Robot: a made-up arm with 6 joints.
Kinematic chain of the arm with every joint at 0, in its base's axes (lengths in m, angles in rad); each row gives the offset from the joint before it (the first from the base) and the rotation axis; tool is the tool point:
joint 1: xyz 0 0 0.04 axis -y
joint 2: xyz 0.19 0 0.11 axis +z
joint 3: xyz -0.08 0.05 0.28 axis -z
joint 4: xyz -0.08 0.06 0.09 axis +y
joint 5: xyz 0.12 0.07 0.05 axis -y
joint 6: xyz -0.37 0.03 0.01 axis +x
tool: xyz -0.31 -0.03 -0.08
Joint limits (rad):
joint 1: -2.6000..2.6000
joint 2: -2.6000..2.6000
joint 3: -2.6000..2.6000
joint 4: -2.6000..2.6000
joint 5: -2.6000..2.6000
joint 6: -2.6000..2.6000
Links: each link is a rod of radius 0.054 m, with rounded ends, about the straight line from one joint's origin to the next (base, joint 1, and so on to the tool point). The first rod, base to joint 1, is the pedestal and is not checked.
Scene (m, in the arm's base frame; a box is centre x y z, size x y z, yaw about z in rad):
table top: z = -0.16
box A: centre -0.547 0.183 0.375 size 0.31 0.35 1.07 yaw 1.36
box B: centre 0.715 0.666 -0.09 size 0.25 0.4 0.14 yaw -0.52
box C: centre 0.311 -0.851 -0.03 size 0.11 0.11 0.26 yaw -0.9
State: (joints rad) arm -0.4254 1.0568 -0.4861 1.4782 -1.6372 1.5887
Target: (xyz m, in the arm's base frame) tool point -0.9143 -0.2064 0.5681
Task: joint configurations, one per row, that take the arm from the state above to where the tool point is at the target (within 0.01 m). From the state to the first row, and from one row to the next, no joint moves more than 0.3 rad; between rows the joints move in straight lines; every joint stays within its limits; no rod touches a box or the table.
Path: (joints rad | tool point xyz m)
1: -0.3573 1.1525 -0.6135 1.4753 -1.3463 1.7910 | -0.0307 0.5140 0.6715
2: -0.2893 1.2483 -0.7409 1.4723 -1.0554 1.9932 | -0.1028 0.3395 0.8475
3: -0.2212 1.3440 -0.8684 1.4694 -0.7645 2.1955 | -0.1246 0.1295 0.9716
4: -0.1532 1.4397 -0.9958 1.4665 -0.4736 2.3977 | -0.0784 -0.0754 1.0462
5: -0.0851 1.5354 -1.1232 1.4635 -0.1827 2.6000 | 0.0347 -0.2343 1.0802
6: 0.1265 1.5695 -1.1392 1.2911 -0.4789 2.3547 | -0.2531 -0.2203 1.0522
7: 0.3381 1.6036 -1.1551 1.1186 -0.7750 2.1093 | -0.5183 -0.2119 0.9504
8: 0.5497 1.6377 -1.1711 0.9461 -1.0712 1.8640 | -0.7435 -0.2077 0.7846
9: 0.7613 1.6718 -1.1870 0.7737 -1.3673 1.6187 | -0.9143 -0.2064 0.5681

